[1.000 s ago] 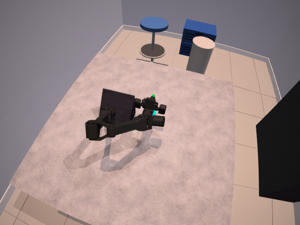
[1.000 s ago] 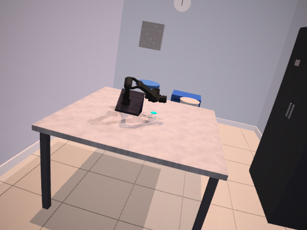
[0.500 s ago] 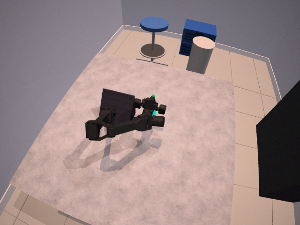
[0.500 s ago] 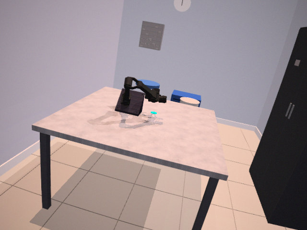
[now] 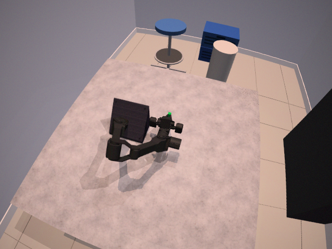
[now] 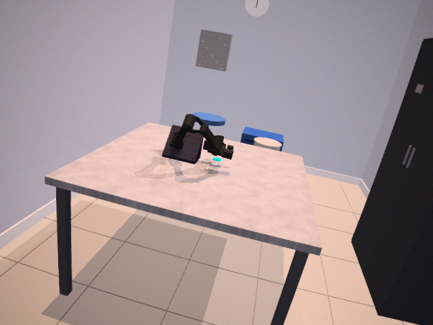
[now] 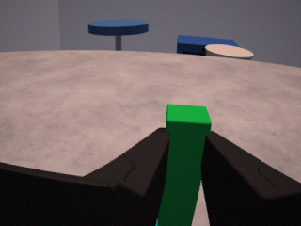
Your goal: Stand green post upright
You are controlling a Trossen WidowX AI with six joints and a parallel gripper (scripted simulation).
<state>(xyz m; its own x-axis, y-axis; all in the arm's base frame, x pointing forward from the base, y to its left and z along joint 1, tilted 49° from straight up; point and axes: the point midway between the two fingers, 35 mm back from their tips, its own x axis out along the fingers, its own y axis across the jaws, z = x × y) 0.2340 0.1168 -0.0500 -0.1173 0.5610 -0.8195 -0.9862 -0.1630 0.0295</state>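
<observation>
The cyan circle is 10 cm below my gripper tip. Round my gripper tip: green post 2 cm below.
</observation>
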